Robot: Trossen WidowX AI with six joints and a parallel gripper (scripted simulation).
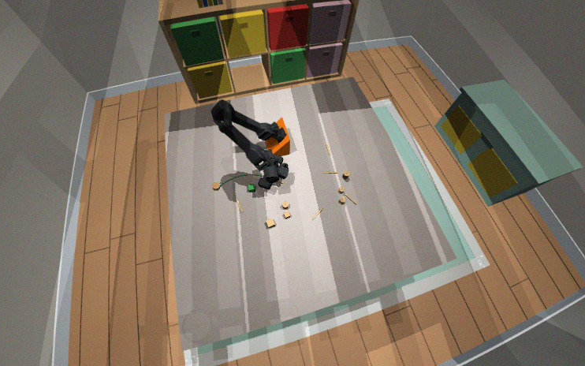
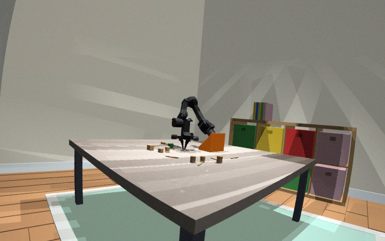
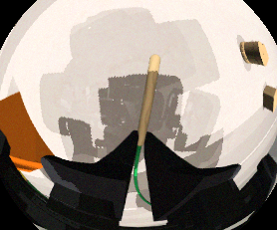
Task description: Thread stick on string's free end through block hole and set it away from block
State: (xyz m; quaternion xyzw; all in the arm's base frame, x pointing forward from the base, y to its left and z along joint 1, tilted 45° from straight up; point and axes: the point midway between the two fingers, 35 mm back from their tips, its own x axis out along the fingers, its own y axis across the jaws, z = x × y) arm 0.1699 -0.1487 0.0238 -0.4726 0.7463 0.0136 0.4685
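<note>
Now: gripper tip 2 cm short of the green block, 12 cm to the left of it and 1 cm below it. From my gripper tip the other things lie so: loose stick (7 cm ahead, 21 cm to the right); then thin wooden stick (1 cm ahead, 1 cm to the left); then short cylinder (17 cm ahead, 1 cm to the left, 2 cm above).
</note>
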